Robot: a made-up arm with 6 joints.
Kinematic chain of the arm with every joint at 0, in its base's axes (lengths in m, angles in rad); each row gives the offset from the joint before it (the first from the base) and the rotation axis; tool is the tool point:
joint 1: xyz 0 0 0.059 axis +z
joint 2: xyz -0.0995 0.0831 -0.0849 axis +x
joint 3: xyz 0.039 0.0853 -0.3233 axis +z
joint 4: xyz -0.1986 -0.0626 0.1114 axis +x
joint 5: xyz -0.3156 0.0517 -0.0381 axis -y
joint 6: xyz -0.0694 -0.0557 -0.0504 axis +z
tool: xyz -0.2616 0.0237 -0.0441
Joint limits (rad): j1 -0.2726..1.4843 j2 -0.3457..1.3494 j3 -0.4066..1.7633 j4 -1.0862..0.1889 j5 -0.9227..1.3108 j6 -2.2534..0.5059
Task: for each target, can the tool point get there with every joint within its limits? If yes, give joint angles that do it. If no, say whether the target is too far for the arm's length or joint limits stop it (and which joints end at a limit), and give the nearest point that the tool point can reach.
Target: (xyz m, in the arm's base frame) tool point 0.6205 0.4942 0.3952
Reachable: no: joint limits stop it (at a limit: joint 1, joint 2, joint 3, joint 5, joint 6) | nearest point 0.5670 0.2290 0.1187 | short by 0.387 m
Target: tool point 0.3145 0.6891 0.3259
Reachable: no: joint limits stop it (at a limit: joint 1, joint 3, joint 4, joint 5) | nearest point -0.2157 0.6735 0.2425 | short by 0.537 m
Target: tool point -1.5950 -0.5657 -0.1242
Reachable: no: too far | nearest point -0.9838 -0.3489 -0.0832 | short by 0.650 m
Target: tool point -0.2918 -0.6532 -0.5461
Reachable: yes | joints 1.1253 -0.0783 -0.1246 -0.7789 0.9012 -0.3372
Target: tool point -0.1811 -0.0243 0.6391
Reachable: no: joint limits stop it (at a limit: joint 2, joint 3, joint 4, joint 5) | nearest point -0.4957 -0.0665 0.3156 | short by 0.453 m
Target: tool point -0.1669 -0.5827 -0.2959
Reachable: yes | joints 0.6184 -0.0098 1.2109 0.0338 -0.4823 -1.3296
